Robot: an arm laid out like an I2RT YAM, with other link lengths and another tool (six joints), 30 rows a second.
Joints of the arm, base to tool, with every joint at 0 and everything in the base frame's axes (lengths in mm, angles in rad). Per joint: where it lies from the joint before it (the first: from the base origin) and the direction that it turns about. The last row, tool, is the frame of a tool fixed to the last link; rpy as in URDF.
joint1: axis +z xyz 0 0 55.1
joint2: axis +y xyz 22.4 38 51
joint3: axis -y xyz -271.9 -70.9 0
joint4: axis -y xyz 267 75 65.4
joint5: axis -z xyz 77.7 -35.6 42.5
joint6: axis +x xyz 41.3 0 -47
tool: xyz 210 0 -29 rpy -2.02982 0.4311 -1.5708
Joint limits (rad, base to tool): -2.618..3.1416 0..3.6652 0..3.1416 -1.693..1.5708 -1.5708..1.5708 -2.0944..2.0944
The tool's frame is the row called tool.
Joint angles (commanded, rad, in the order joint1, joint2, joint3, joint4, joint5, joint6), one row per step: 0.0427, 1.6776, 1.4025, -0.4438, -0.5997, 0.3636; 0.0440, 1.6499, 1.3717, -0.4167, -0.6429, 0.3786; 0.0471, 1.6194, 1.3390, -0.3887, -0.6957, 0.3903; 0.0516, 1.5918, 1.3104, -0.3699, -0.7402, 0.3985; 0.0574, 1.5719, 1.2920, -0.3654, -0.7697, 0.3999; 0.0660, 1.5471, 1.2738, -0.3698, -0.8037, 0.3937; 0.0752, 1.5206, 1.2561, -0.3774, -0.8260, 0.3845; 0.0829, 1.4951, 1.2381, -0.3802, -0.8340, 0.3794; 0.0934, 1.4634, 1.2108, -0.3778, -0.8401, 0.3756; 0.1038, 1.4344, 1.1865, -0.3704, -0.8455, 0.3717; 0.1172, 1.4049, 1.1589, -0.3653, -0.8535, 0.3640; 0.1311, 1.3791, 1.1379, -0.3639, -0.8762, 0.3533; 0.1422, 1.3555, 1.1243, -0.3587, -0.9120, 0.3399
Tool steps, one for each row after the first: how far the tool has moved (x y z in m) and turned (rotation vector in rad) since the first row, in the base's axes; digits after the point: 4 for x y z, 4 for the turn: -0.0084, 0.0092, 0.0090, 0.0380, -0.0136, 0.0262; -0.0196, 0.0206, 0.0195, 0.0792, -0.0301, 0.0646; -0.0313, 0.0305, 0.0277, 0.1121, -0.0406, 0.1004; -0.0414, 0.0379, 0.0325, 0.1314, -0.0439, 0.1289; -0.0549, 0.0468, 0.0383, 0.1492, -0.0481, 0.1673; -0.0675, 0.0537, 0.0430, 0.1582, -0.0538, 0.1984; -0.0767, 0.0577, 0.0463, 0.1605, -0.0610, 0.2151; -0.0876, 0.0623, 0.0485, 0.1625, -0.0693, 0.2327; -0.0968, 0.0668, 0.0515, 0.1639, -0.0831, 0.2501; -0.1082, 0.0725, 0.0527, 0.1652, -0.0940, 0.2739; -0.1215, 0.0801, 0.0562, 0.1742, -0.1055, 0.3110; -0.1348, 0.0880, 0.0641, 0.1895, -0.1277, 0.3576
